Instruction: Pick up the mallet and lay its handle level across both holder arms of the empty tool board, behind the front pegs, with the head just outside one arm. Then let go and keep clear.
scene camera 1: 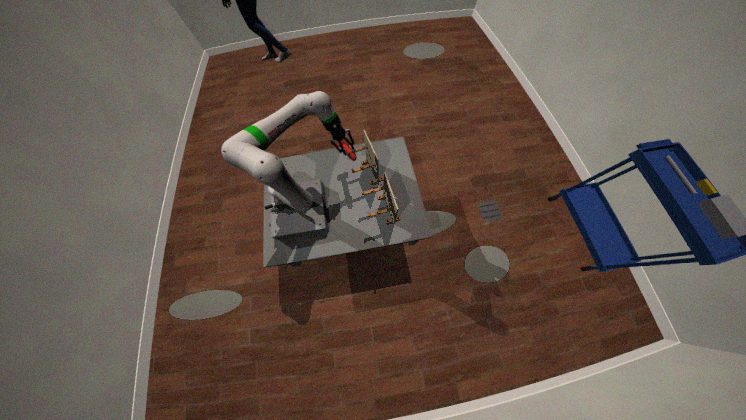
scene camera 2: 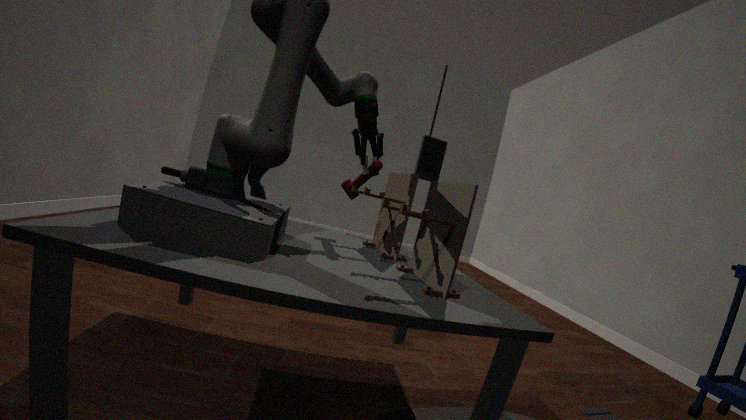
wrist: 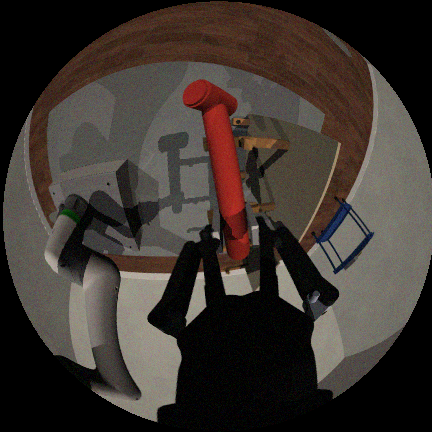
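Pixels of known places: gripper, fingertip midpoint: (scene camera 2: 371,174) (wrist: 232,212); arm's base, link origin: (scene camera 2: 221,193) (wrist: 78,210).
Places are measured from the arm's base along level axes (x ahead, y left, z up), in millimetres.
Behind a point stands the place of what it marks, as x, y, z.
My gripper (scene camera 1: 343,144) @[491, 68, 184] (scene camera 2: 371,159) (wrist: 232,212) @[491, 68, 184] is shut on the handle end of the red mallet (scene camera 1: 348,150) @[481, 109, 196] (scene camera 2: 365,177) @[478, 85, 169] (wrist: 223,160) @[475, 148, 175]. The mallet is tilted, its head lower than the gripped end. It is beside and above the holder arms of the first tool board (scene camera 1: 369,147) @[621, 102, 171] (scene camera 2: 397,190) @[622, 88, 153] (wrist: 305,175) @[620, 128, 177]; whether it touches them I cannot tell. The other, empty tool board (scene camera 1: 390,200) @[632, -275, 95] (scene camera 2: 456,234) @[628, -351, 66] stands upright beside it, with two orange holder arms reaching toward the robot base in scene camera 1. Its front pegs are too small to make out clearly.
Both boards stand on the grey table (scene camera 1: 292,250) @[-109, -325, -103] (scene camera 2: 313,284) @[282, -388, -103]. The robot's base box (scene camera 1: 300,229) @[8, -229, -10] (scene camera 2: 193,224) @[-8, -248, -57] (wrist: 90,185) @[122, 75, 0] is on the side that the arms face. A blue cart (scene camera 1: 600,224) and a walking person (scene camera 1: 255,26) are away from the table.
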